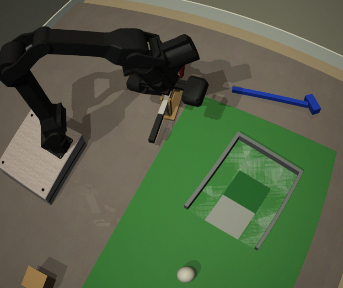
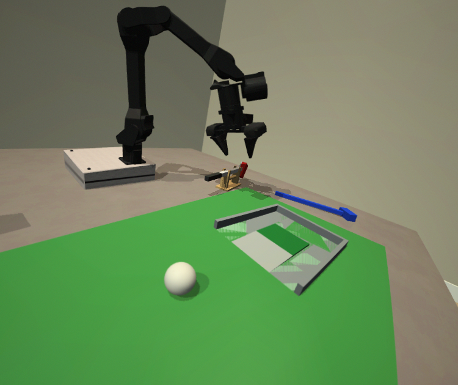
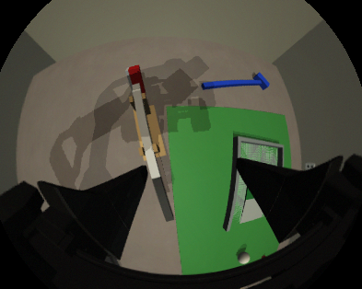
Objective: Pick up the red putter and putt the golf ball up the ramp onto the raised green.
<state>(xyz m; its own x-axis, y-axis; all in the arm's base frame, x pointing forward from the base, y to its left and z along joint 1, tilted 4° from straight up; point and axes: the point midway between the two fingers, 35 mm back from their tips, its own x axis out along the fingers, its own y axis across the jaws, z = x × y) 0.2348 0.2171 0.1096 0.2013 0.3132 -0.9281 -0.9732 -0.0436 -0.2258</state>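
The red putter lies 60 mm behind my gripper tip, 50 mm to the left of it and 80 mm below it. From my gripper tip the other things lie so: green mat 230 mm ahead, 230 mm to the right, 130 mm below; blue putter 220 mm ahead, 230 mm to the left, 120 mm below; wooden stand 60 mm behind, 60 mm to the left, 100 mm below.
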